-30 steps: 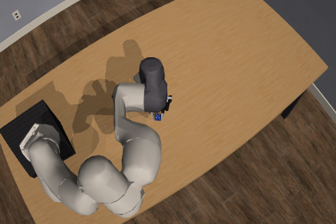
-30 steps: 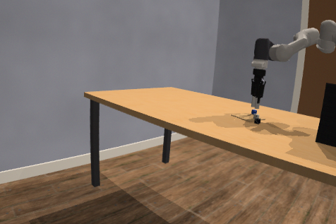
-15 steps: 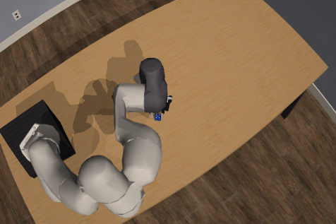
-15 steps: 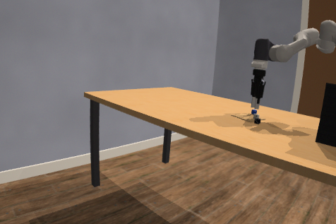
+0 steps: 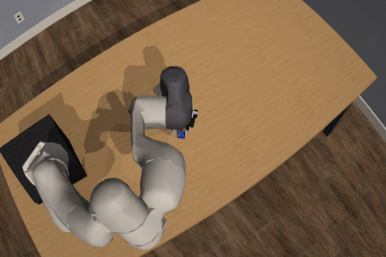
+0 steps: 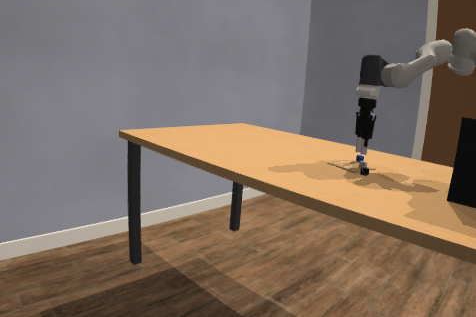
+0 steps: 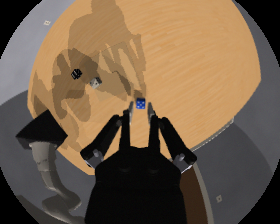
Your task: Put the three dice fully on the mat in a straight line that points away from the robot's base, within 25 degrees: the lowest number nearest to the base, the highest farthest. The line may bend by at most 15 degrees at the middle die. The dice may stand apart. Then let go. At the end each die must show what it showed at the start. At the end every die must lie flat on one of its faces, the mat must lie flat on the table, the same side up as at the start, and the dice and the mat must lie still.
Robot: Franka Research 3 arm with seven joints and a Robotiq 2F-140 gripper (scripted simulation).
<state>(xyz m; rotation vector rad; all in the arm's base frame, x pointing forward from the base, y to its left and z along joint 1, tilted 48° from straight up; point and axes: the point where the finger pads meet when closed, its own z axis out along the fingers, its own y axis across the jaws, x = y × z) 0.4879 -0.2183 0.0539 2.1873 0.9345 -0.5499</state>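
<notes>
Now: the blue die 50 mm below my hand. The rest, counted from my hand: white die 130 mm to the left, 60 mm behind, 50 mm below; then thin tan mat 130 mm to the left, 60 mm below, 10 mm behind; then black die 210 mm to the left, 90 mm behind, 50 mm below.
</notes>
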